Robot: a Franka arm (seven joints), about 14 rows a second.
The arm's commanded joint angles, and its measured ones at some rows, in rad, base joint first. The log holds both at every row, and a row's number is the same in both.
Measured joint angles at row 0:
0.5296, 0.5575, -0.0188, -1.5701, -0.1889, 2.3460, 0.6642
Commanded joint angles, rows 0 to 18:
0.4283, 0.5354, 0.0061, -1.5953, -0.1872, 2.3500, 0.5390
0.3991, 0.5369, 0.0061, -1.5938, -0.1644, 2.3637, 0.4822
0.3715, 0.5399, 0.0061, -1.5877, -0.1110, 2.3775, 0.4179
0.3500, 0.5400, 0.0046, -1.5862, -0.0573, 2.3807, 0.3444
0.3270, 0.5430, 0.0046, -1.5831, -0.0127, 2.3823, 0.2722
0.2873, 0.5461, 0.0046, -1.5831, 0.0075, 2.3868, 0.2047
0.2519, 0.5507, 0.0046, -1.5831, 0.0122, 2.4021, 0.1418
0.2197, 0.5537, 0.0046, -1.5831, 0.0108, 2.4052, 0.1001
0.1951, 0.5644, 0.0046, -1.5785, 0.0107, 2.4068, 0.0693
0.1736, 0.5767, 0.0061, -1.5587, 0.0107, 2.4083, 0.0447
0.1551, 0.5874, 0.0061, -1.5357, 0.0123, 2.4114, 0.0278
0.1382, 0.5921, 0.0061, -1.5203, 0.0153, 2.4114, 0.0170
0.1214, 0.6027, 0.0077, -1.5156, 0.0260, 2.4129, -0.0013
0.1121, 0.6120, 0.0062, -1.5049, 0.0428, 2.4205, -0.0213
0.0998, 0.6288, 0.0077, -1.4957, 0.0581, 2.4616, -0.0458
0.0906, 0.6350, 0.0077, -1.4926, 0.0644, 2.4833, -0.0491
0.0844, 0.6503, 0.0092, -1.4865, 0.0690, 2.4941, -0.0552
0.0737, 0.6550, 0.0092, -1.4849, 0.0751, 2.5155, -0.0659
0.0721, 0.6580, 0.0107, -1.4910, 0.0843, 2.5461, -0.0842
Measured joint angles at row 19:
0.0959, 0.6272, -0.0097, -1.5221, 0.0419, 2.5064, -0.0288
